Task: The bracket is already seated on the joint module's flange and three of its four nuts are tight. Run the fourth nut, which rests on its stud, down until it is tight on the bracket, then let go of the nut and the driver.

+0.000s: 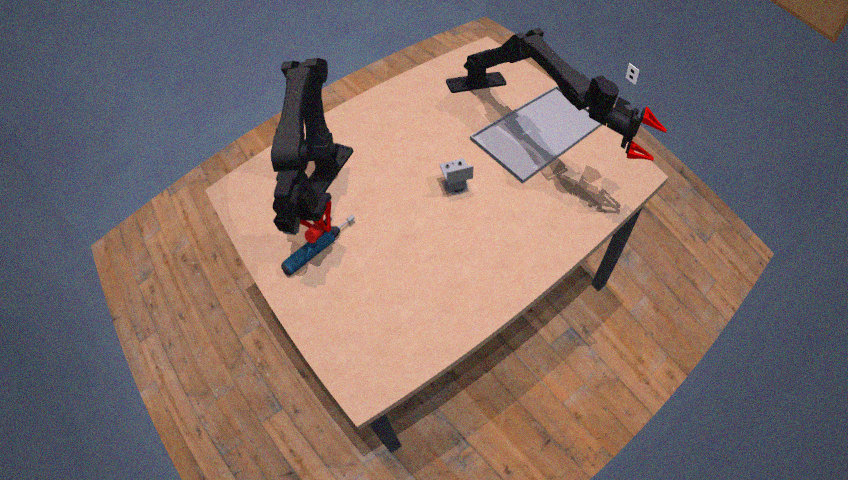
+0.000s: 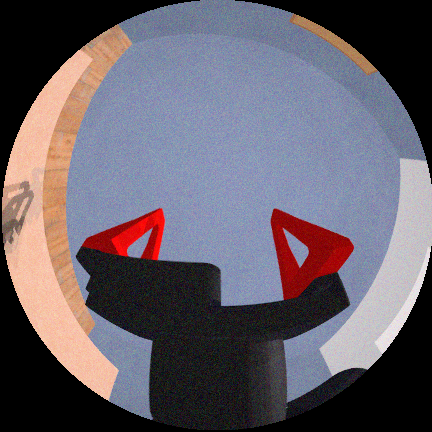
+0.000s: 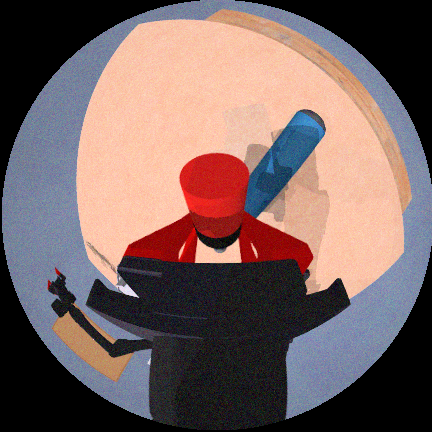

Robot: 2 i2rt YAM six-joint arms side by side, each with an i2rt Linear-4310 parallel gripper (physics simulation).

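Places are measured from the left arm's base along level axes (x ahead, y left, z up), in metres.
Pixels of known places: left gripper, fingertip midpoint: (image 1: 659, 145) (image 2: 217, 214) (image 3: 51, 273); right gripper, fingertip midpoint: (image 1: 323, 230) (image 3: 217, 215); left arm's base, origin of the base link: (image 1: 476, 82); right arm's base, origin of the base link: (image 1: 327, 171).
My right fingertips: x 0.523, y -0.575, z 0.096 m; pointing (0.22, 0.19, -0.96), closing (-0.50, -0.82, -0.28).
For each thing: its middle in the pictures, then the offset to it from my right fingertips. "spot": a spot on its surface instead. Level surfaces: height alone.
- grey bracket, body centre: (image 1: 456, 166) 0.368 m left, 0.108 m back, 0.014 m down
- small dark joint module, body centre: (image 1: 456, 177) 0.368 m left, 0.108 m back, 0.059 m down
- red-handled driver, body centre: (image 3: 217, 222) (image 1: 320, 227) 0.006 m right, 0.001 m ahead, 0.017 m up
- blue-handled driver, body centre: (image 3: 259, 188) (image 1: 318, 243) 0.027 m right, 0.017 m back, 0.076 m down
- pale rectangular panel with a dark rim, surface spot: (image 1: 497, 160) spot: 0.509 m left, 0.158 m back, 0.088 m down
- table, its level: 0.096 m down
The grey bracket (image 1: 462, 173) sits on the small dark joint module (image 1: 457, 189) near the table's middle. Dark spots show on its top; the nuts are too small to tell apart. My right gripper (image 1: 318, 226) (image 3: 217, 215) is shut on a red-handled driver (image 1: 311, 234) (image 3: 215, 182), whose black collar shows between the fingers; its lower part is mostly hidden. It is well to the left of the bracket. A blue-handled driver (image 1: 310, 252) (image 3: 287, 160) lies beneath and beside it, its socket end toward the bracket. My left gripper (image 1: 658, 145) (image 2: 217, 214) is open and empty, out past the table's right edge.
A pale rectangular panel with a dark rim (image 1: 497, 160) lies on the table (image 1: 416, 309) right of the bracket, partly under the left arm. The left arm's shadow crosses it. The table's left edge runs close to the blue driver's handle.
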